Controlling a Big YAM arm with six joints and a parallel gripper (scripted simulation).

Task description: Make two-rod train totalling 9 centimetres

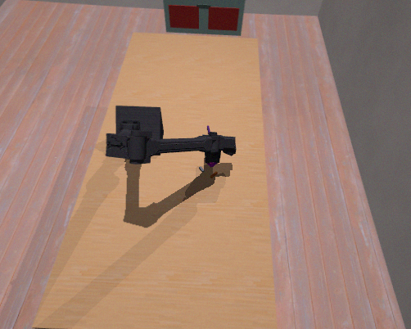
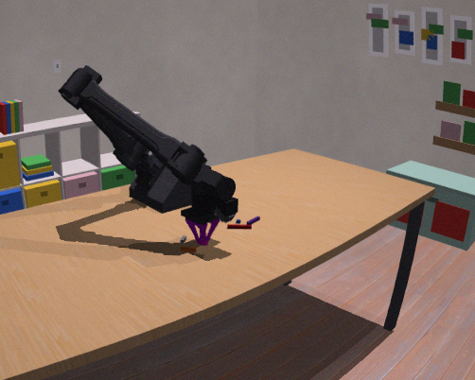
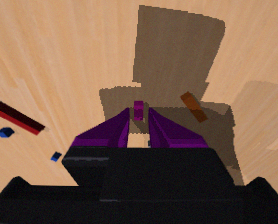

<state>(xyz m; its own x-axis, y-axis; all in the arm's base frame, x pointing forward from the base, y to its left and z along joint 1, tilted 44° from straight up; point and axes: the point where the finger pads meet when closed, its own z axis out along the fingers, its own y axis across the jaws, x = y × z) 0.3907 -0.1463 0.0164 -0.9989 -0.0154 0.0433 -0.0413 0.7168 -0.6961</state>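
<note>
The magenta rod is 1 cm below my hand. Round my hand: red rod 15 cm to the left, 1 cm below, 1 cm behind; then orange rod 6 cm to the right, 1 cm below, 1 cm ahead; then grey rod 5 cm behind, 3 cm to the right, 1 cm below.
</note>
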